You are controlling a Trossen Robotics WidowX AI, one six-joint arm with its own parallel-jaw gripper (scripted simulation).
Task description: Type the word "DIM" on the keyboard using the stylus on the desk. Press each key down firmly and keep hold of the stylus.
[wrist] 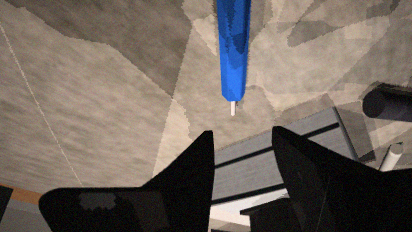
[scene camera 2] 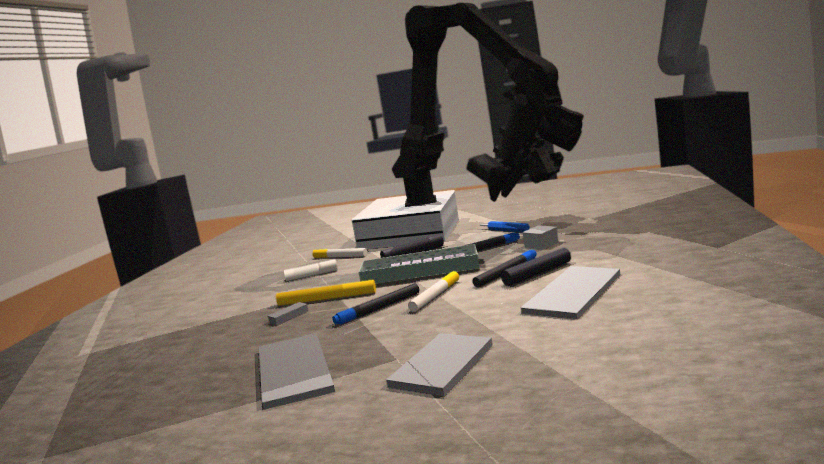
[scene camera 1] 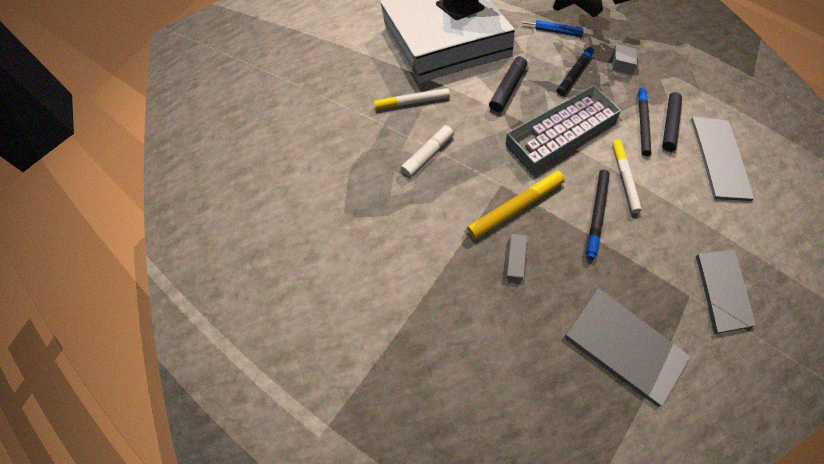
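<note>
The gripper [scene camera 2: 498, 198] is visible, and the wrist view shows the gripper [wrist: 242, 136] as well. A yellow cylinder [scene camera 1: 489, 221] shares the scene with it; a further view has the yellow cylinder [scene camera 2: 367, 287] too, while in the wrist view the yellow cylinder is out of frame. The scene also has a dark cylinder [scene camera 2: 516, 274] and another dark cylinder [scene camera 1: 498, 101], along with a marker [scene camera 1: 629, 184] and another marker [scene camera 1: 401, 100].
</note>
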